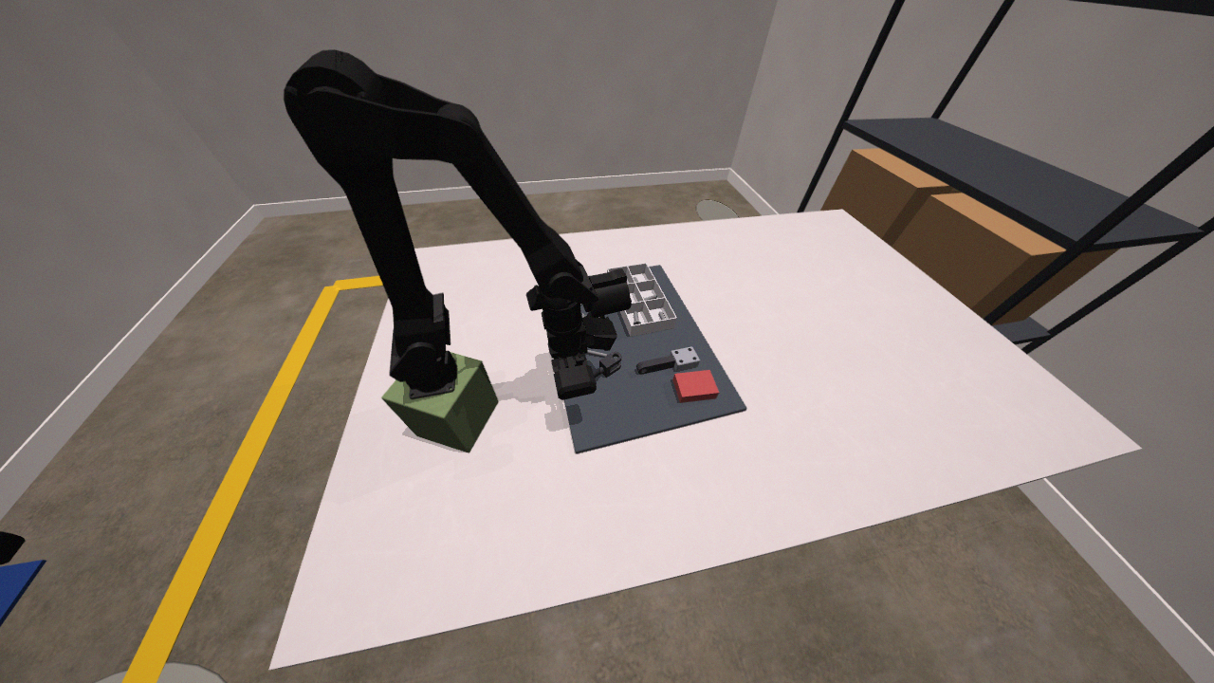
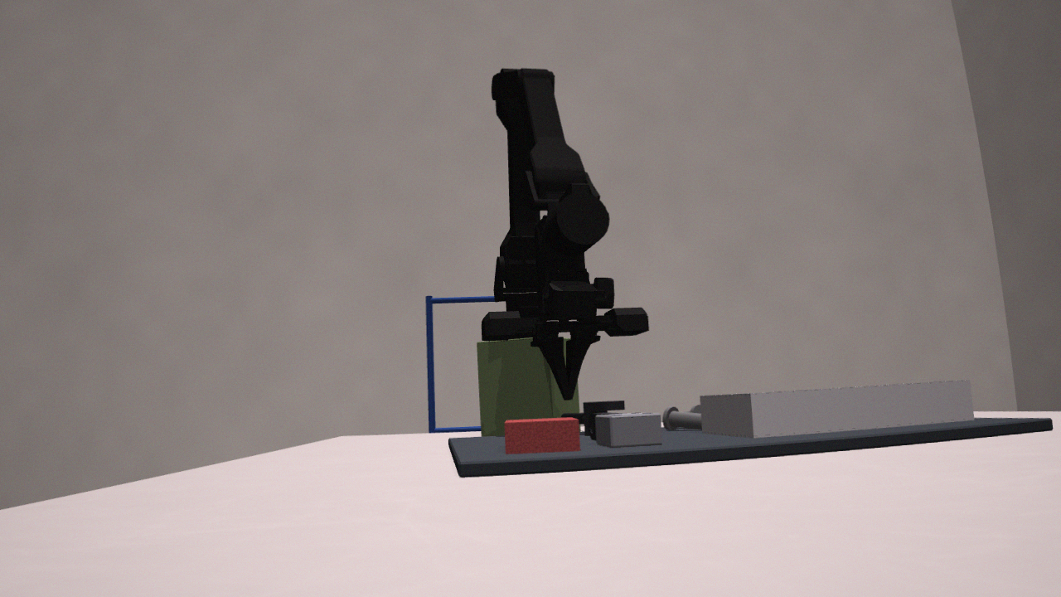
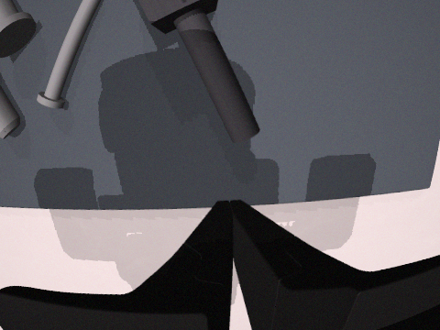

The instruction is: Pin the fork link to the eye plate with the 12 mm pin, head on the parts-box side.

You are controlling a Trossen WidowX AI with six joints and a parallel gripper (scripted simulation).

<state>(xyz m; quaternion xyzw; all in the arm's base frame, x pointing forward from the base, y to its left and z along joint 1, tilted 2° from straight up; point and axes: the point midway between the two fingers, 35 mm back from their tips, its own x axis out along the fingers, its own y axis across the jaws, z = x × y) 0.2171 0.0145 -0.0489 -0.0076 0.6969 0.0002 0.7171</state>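
Right now my hand is 8 cm short of the fork link, 2 cm to the right of it and 5 cm above it. The rest, counted from my hand: grey mount: 24 cm ahead, 5 cm below; dark mat: 15 cm ahead, 10 cm to the left, 8 cm below; eye plate: 16 cm ahead, 6 cm below.
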